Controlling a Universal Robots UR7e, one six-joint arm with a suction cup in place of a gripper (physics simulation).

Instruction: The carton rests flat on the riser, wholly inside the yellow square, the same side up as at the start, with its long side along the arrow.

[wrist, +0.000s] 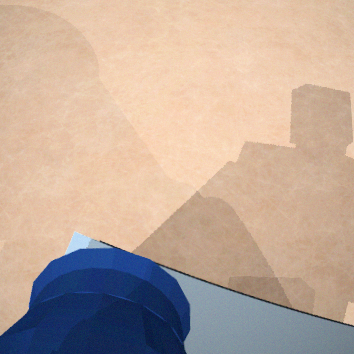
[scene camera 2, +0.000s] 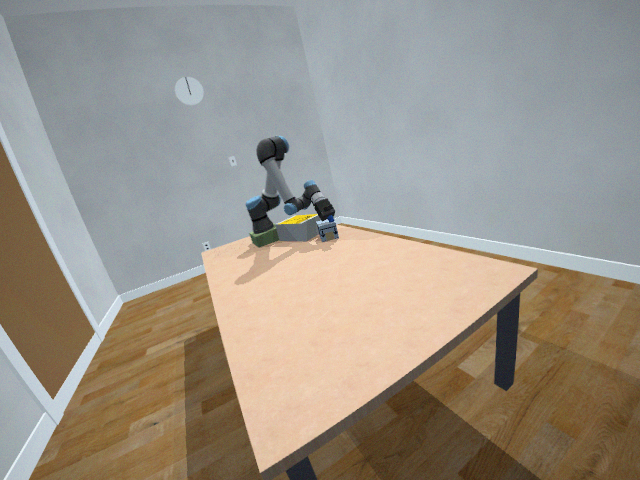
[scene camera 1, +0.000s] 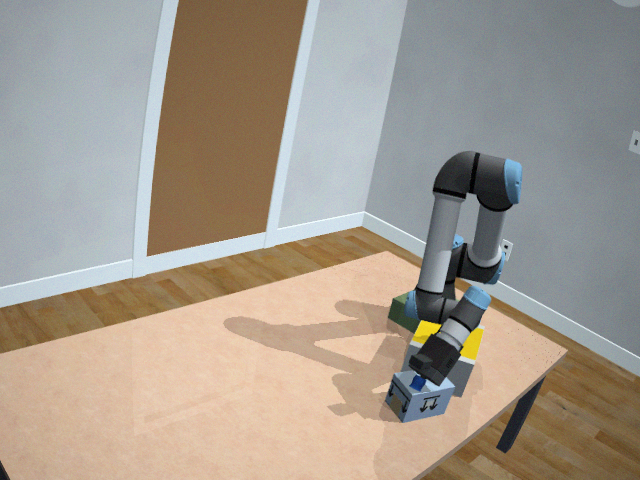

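Note:
The light blue carton (scene camera 1: 417, 409) (scene camera 2: 327, 230) (wrist: 250, 325) is beside the riser, over the table, with dark double arrows on its sides pointing down. It looks slightly tilted; whether its bottom touches the table is hard to tell. My gripper, a blue suction cup (scene camera 1: 417, 383) (scene camera 2: 331, 219) (wrist: 110, 300), is on the carton's top face, near an edge, and appears attached to it. The grey riser (scene camera 1: 463, 378) (scene camera 2: 294, 232) bears the yellow square (scene camera 1: 472, 345) (scene camera 2: 298, 219), partly hidden by the arm in scene camera 1. The arrow is not clearly visible.
A green box (scene camera 1: 399, 311) (scene camera 2: 264, 237) stands on the table beyond the riser, near the arm's base. The wooden table (scene camera 1: 206, 361) (scene camera 2: 361, 310) has an edge close to the carton. The arm's wrist hangs low over the riser.

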